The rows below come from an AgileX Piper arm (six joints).
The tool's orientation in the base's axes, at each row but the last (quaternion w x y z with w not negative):
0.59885, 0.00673, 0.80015, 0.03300
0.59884, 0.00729, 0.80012, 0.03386
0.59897, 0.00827, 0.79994, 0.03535
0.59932, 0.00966, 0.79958, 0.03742
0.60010, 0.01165, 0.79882, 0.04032
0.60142, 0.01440, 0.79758, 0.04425
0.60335, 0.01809, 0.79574, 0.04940
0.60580, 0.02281, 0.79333, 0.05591
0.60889, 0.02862, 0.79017, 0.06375
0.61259, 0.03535, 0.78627, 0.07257
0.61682, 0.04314, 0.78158, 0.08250
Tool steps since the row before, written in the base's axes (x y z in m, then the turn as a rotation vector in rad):
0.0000, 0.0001, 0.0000, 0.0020, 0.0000, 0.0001
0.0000, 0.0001, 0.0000, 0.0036, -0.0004, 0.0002
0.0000, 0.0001, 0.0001, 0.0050, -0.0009, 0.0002
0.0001, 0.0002, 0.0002, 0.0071, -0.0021, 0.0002
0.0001, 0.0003, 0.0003, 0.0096, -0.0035, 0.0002
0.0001, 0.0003, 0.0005, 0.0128, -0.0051, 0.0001
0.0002, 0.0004, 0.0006, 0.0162, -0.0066, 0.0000
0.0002, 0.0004, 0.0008, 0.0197, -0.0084, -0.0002
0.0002, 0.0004, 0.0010, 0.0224, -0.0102, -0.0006
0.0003, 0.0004, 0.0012, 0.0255, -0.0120, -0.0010
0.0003, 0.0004, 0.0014, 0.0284, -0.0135, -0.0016
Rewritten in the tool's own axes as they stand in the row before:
0.0000, 0.0001, 0.0000, -0.0007, -0.0001, 0.0019
0.0000, 0.0001, 0.0000, -0.0012, -0.0005, 0.0034
-0.0001, 0.0001, 0.0000, -0.0017, -0.0010, 0.0047
-0.0002, 0.0002, 0.0000, -0.0023, -0.0023, 0.0067
-0.0003, 0.0003, 0.0000, -0.0031, -0.0038, 0.0090
-0.0005, 0.0003, 0.0000, -0.0040, -0.0055, 0.0120
-0.0006, 0.0005, 0.0001, -0.0050, -0.0071, 0.0152
-0.0008, 0.0005, 0.0000, -0.0059, -0.0090, 0.0185
-0.0010, 0.0005, 0.0000, -0.0064, -0.0109, 0.0211
-0.0012, 0.0006, 0.0000, -0.0071, -0.0129, 0.0241
-0.0013, 0.0006, 0.0000, -0.0074, -0.0145, 0.0269

